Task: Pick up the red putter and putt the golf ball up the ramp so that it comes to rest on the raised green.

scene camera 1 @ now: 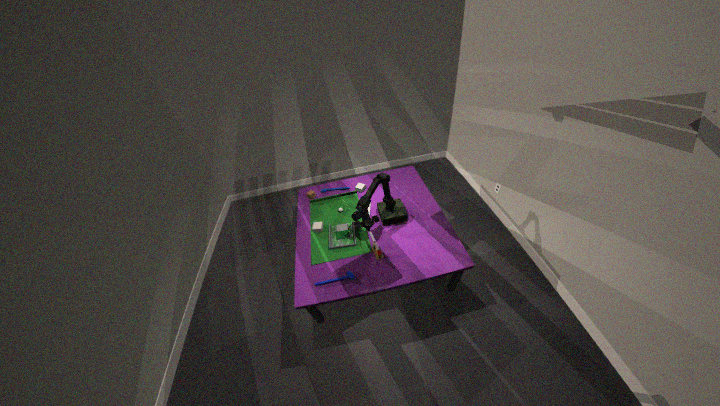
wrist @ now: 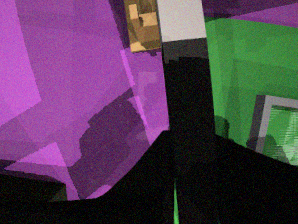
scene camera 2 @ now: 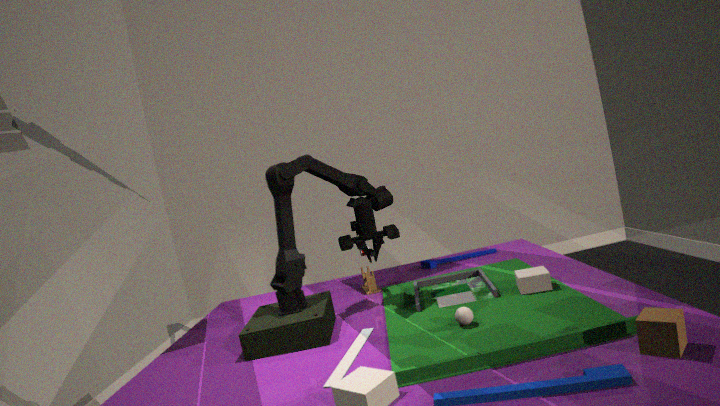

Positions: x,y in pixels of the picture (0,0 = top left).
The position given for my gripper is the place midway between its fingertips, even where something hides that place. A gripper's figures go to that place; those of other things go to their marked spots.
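Distance of my gripper (scene camera 2: pixel 373 261): 1.40 m from the lens. A white strip (scene camera 2: pixel 346 362) is 1.00 m from the lens; a brown cube (scene camera 2: pixel 661 331) is 0.84 m from the lens. The marked spots on the white strip and the brown cube are 0.60 m apart.
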